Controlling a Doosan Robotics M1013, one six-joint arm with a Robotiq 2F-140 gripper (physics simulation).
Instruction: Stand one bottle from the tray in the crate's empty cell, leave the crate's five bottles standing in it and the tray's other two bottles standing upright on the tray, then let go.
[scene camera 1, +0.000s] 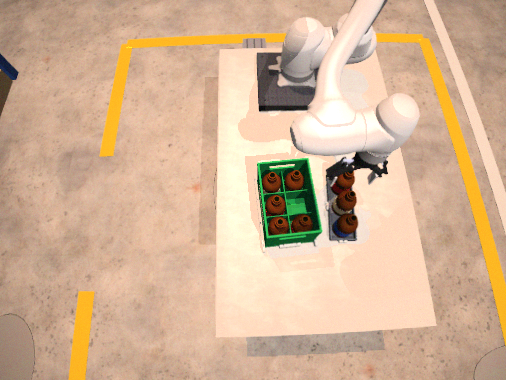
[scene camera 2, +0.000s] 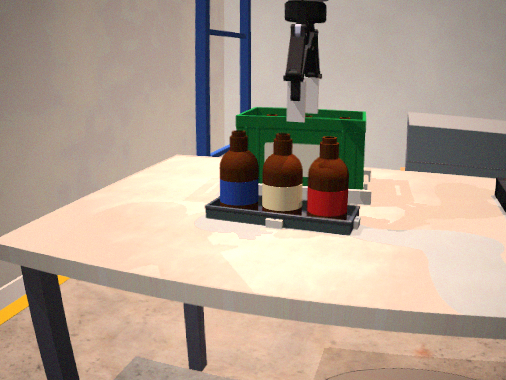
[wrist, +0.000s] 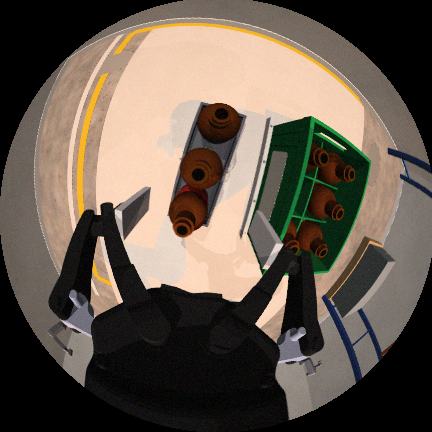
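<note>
The green crate holds several upright brown bottles; its empty cell is the middle one on the tray side. The dark tray bears three upright bottles: red-label, cream-label and blue-label. My gripper is open and empty, high near the red-label end of the tray. In the wrist view a finger hides part of the crate.
The crate and tray stand side by side on the table, with a narrow gap between. Low pale strips run by the crate's base. The arm's dark base plate is at the table's back. A grey box stands beyond the table.
</note>
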